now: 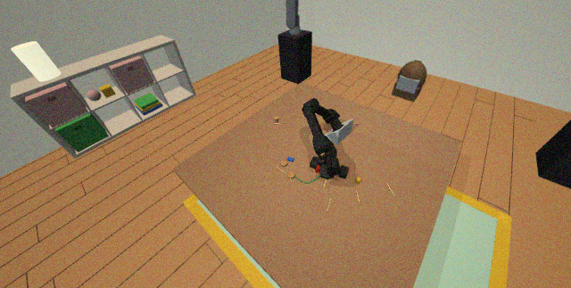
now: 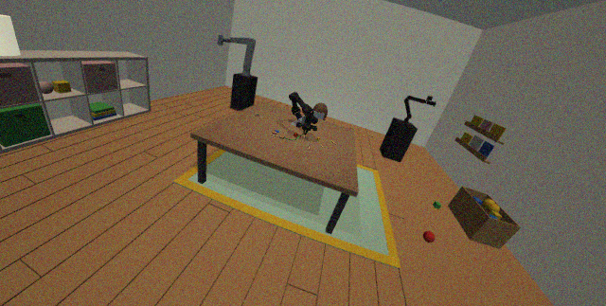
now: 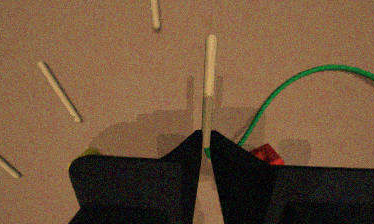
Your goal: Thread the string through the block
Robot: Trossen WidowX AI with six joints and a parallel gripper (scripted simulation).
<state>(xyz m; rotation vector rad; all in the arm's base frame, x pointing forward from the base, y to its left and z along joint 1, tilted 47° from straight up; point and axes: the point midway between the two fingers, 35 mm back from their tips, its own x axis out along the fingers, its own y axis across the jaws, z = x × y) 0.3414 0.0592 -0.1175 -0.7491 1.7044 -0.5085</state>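
My gripper tip is 1 cm short of the thin wooden stick. Round my gripper tip: red block (4 cm behind, 9 cm to the right, 4 cm below); then yellow-topped peg (10 cm behind, 13 cm to the left, 4 cm below); then blue piece (1 cm behind, 26 cm to the right, 5 cm below).
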